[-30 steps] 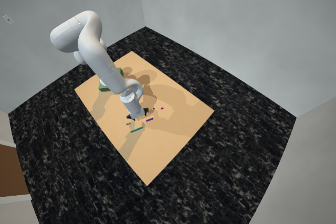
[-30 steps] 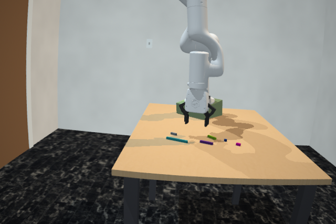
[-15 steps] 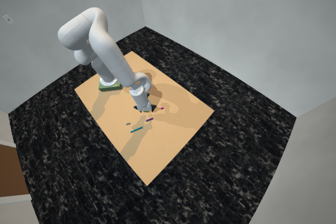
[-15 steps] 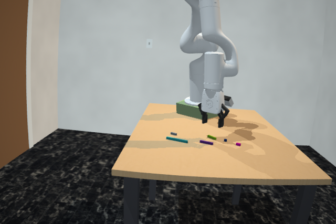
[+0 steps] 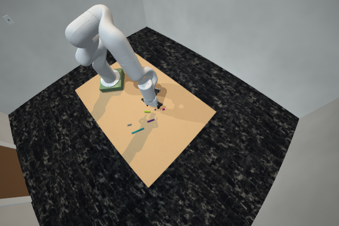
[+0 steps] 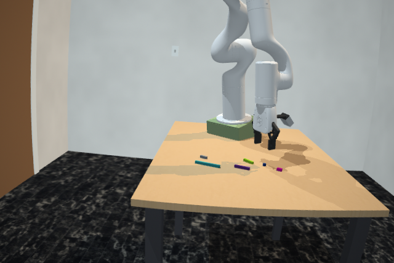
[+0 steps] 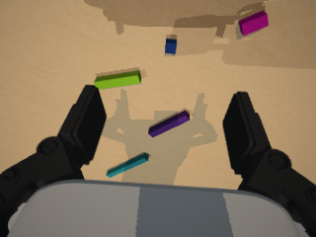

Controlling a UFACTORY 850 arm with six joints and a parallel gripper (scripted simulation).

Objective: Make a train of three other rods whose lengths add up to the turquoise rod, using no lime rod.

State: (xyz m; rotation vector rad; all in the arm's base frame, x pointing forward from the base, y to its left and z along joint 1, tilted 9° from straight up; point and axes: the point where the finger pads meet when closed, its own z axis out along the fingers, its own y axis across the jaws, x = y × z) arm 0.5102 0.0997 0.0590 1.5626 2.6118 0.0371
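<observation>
Now: the blue rod 1 cm to the left of my hand and 8 cm below it. Also, from my hand: purple rod: 5 cm ahead, 8 cm to the right, 8 cm below; lime rod: 3 cm behind, 5 cm to the right, 8 cm below; magenta rod: 5 cm ahead, 6 cm to the left, 8 cm below.
</observation>
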